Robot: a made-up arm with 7 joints.
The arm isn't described. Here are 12 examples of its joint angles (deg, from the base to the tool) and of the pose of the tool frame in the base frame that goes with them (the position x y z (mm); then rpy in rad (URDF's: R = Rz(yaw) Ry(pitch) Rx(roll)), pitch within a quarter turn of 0, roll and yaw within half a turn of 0).
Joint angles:
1: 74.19 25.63 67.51 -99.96 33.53 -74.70 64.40
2: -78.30 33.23 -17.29 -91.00 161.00 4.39 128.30
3: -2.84 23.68 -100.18 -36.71 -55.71 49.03 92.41
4: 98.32 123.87 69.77 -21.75 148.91 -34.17 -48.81
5: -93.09 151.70 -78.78 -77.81 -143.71 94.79 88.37
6: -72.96 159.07 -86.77 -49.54 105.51 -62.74 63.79
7: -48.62 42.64 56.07 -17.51 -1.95 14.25 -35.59
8: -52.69 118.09 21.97 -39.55 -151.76 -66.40 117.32
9: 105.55 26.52 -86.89 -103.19 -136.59 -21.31 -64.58
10: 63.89 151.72 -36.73 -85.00 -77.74 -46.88 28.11
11: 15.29 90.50 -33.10 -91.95 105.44 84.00 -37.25
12: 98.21 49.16 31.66 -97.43 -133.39 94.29 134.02
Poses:
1: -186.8 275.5 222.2 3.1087 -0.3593 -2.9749
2: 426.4 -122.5 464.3 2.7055 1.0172 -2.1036
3: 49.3 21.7 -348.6 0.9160 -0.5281 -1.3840
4: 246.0 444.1 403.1 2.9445 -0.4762 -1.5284
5: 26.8 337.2 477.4 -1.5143 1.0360 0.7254
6: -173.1 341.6 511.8 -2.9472 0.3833 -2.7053
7: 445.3 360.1 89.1 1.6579 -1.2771 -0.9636
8: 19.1 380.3 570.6 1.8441 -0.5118 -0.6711
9: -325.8 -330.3 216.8 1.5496 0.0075 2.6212
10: 160.3 380.4 226.0 -1.3475 -0.3527 -2.0292
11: 181.8 271.7 -31.0 -0.4617 0.1033 -0.3286
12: -137.5 319.3 156.6 2.0957 0.1192 -1.9831
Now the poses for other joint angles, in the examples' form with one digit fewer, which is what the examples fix.
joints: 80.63 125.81 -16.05 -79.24 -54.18 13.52 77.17
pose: 82 427 73 0.339 0.245 -1.502
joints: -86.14 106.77 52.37 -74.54 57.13 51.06 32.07
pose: -186 291 588 -2.727 0.431 2.811
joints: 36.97 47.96 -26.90 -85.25 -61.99 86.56 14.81
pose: 35 233 -196 1.378 0.656 -0.815
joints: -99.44 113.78 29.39 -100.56 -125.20 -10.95 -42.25
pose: -195 160 586 2.848 -0.131 1.272
